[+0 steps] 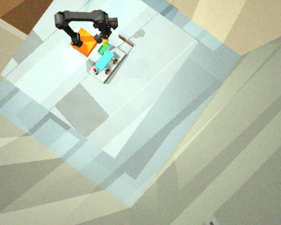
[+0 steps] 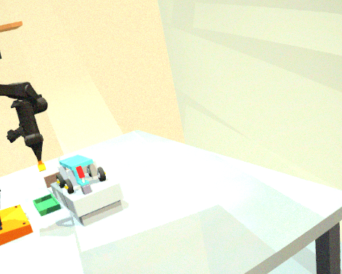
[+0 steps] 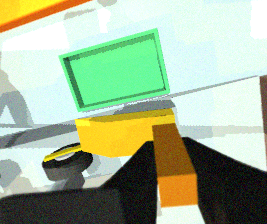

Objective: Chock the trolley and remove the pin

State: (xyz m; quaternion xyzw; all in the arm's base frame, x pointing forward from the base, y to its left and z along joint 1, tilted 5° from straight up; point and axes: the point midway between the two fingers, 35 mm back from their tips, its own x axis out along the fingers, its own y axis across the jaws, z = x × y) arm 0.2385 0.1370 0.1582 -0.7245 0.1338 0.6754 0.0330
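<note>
Right now the red-headed stop pin is 4 cm ahead of my gripper tip, 27 cm to the right of it and 2 cm below it. Also, from my gripper tip: green tray 4 cm behind, 5 cm to the right, 16 cm below; yellow chock 1 cm behind, 2 cm to the right, 1 cm below; cyan trolley 7 cm ahead, 17 cm to the right, 4 cm below.
</note>
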